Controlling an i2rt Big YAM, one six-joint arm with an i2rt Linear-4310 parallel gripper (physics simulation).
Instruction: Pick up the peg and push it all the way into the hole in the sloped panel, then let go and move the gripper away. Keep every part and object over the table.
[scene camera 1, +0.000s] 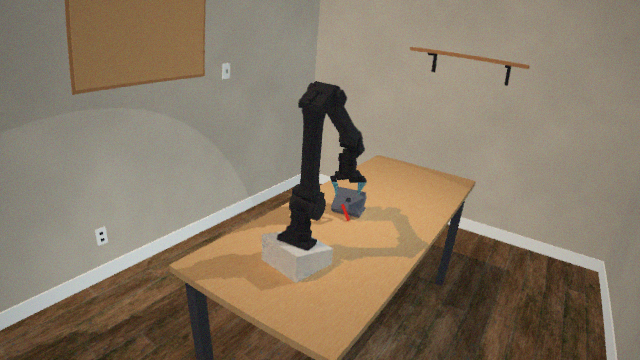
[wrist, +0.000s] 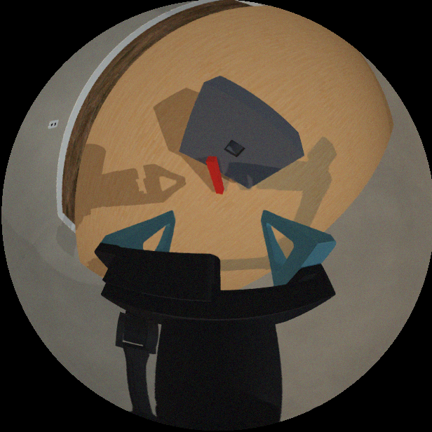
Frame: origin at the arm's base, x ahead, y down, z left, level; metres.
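Where they show: gripper, between the fingertips: (scene camera 1: 347, 195); arm's base, origin of its link: (scene camera 1: 296, 241).
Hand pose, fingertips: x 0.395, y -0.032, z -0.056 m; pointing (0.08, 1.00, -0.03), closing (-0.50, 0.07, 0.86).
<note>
Things, the pixels of their top centre, and the offset from my fingertips. "*": a spot on its surface instead. Level surfaces: height alone.
- red peg, centre of its top: (scene camera 1: 346, 206) dx +0.015, dy +0.062, dz +0.005 m
- dark grey sloped panel, centre of its top: (scene camera 1: 350, 190) dx +0.090, dy +0.017, dz +0.011 m
- square hole, a spot on its surface: (scene camera 1: 348, 199) * dx +0.081, dy +0.057, dz +0.014 m
- wooden table, height of its surface: dy +0.117 m
A red peg (scene camera 1: 345, 212) (wrist: 215, 175) lies outside the hole, at the lower edge of the dark grey sloped panel (scene camera 1: 356, 204) (wrist: 240, 115). In the wrist view its upper end overlaps the panel's lower edge and its other end is over the table; whether it leans on the panel or lies flat I cannot tell. The square hole (scene camera 1: 348, 199) (wrist: 234, 148) in the panel looks empty, up and to the right of the peg in the wrist view. My gripper (scene camera 1: 348, 192) (wrist: 217, 214) is wide open, with nothing between its teal fingers, and hangs above the table near the panel.
The wooden table (scene camera 1: 300, 315) (wrist: 300, 55) carries the panel block and the pale base block (scene camera 1: 295, 257) of the arm. The table's long edges run on both sides of the panel. A wall shelf (scene camera 1: 470, 58) and a cork board (scene camera 1: 137, 45) are on the walls behind.
</note>
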